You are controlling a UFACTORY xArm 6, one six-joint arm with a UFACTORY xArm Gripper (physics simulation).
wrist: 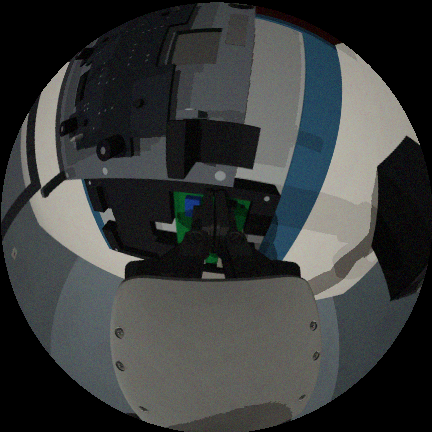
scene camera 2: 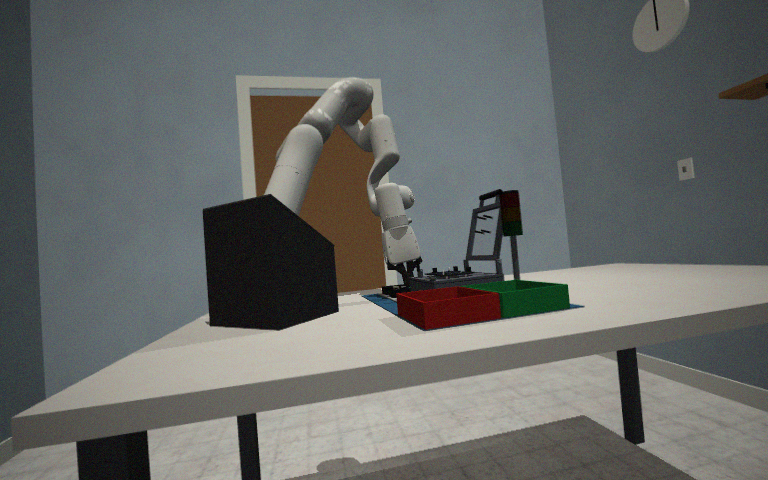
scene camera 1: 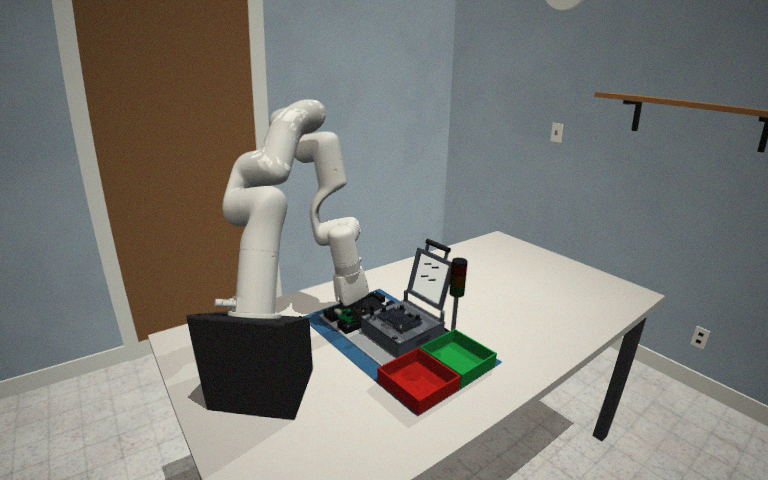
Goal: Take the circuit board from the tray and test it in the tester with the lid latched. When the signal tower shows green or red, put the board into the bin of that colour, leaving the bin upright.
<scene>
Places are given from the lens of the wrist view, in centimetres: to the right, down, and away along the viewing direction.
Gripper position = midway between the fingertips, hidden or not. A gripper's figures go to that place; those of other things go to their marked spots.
my gripper (wrist: pixel 212 203): 0, -1, 13
green circuit board (wrist: pixel 183 201): -3, -2, 14
latch lever (wrist: pixel 188 140): -1, -2, 3
The marked spots on the latch lever and the green circuit board are 11 cm apart.
</scene>
